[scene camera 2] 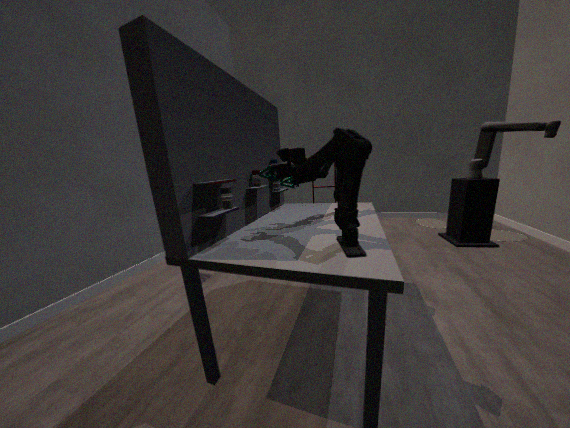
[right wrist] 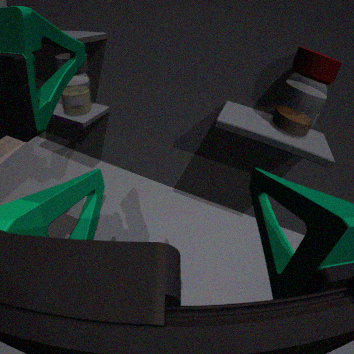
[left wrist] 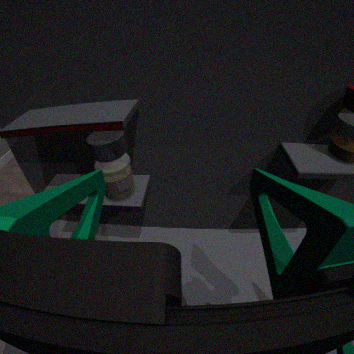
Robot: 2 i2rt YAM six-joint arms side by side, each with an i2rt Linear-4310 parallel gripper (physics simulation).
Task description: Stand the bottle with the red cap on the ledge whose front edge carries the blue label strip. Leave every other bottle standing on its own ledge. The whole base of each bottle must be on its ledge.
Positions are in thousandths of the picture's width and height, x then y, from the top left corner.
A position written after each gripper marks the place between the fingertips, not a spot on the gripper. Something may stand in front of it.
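Note:
Left gripper (left wrist: 501,501) (right wrist: 112,134). Right gripper (right wrist: 499,499). Red-capped bottle (right wrist: 857,267). Dark upright panel (scene camera 2: 346,289) (right wrist: 468,222) (left wrist: 614,267).

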